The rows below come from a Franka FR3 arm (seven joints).
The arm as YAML. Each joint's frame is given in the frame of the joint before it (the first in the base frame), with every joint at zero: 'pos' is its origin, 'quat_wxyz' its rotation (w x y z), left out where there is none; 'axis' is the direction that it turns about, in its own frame. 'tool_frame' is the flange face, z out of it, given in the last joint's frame.
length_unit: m
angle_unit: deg
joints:
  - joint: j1
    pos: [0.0, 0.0, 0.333]
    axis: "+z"
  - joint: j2
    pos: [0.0, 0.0, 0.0]
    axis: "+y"
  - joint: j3
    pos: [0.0, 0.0, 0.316]
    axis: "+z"
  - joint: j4
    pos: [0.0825, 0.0, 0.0]
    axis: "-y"
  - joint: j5
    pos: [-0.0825, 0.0, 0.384]
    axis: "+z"
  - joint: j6
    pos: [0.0, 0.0, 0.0]
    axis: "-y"
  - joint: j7
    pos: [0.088, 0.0, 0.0]
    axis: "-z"
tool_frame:
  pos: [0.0, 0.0, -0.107]
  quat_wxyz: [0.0, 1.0, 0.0, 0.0]
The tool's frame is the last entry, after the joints.
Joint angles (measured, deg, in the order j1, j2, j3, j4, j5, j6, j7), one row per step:
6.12 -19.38 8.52 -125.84 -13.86 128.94 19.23
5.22 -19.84 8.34 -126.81 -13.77 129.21 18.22
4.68 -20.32 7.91 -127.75 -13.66 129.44 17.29
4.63 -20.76 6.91 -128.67 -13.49 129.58 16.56
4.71 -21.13 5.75 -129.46 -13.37 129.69 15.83
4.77 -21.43 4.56 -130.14 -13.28 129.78 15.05
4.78 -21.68 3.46 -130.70 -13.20 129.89 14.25
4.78 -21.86 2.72 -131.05 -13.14 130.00 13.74
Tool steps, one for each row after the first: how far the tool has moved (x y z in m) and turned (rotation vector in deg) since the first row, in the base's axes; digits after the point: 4 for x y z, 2 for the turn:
-0.0008 -0.0097 -0.0042 -0.39 0.40 -0.17
-0.0022 -0.0187 -0.0080 -0.63 0.79 -0.29
-0.0035 -0.0288 -0.0119 -0.53 1.28 -0.67
-0.0045 -0.0391 -0.0153 -0.39 1.75 -1.05
-0.0052 -0.0496 -0.0184 -0.25 2.20 -1.42
-0.0058 -0.0596 -0.0209 -0.12 2.56 -1.72
-0.0062 -0.0663 -0.0223 0.01 2.73 -1.94

